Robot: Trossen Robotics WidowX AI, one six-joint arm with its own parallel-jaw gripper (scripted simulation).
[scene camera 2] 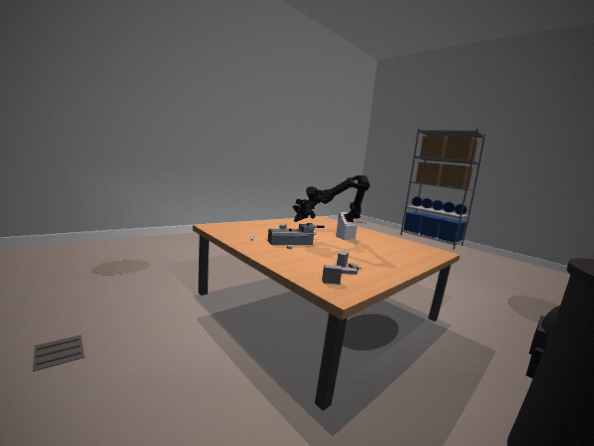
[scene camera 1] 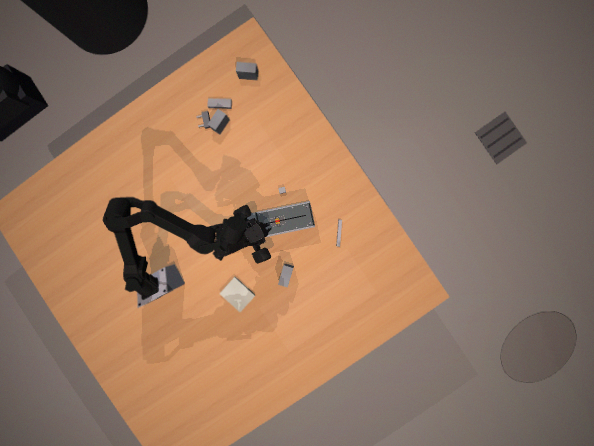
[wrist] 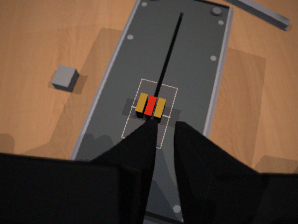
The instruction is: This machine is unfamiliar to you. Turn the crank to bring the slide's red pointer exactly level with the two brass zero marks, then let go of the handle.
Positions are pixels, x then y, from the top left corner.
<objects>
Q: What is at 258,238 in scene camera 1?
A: My gripper.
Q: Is my gripper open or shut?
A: Shut.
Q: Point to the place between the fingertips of my gripper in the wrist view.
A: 165,129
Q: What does my gripper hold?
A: Nothing.
</objects>
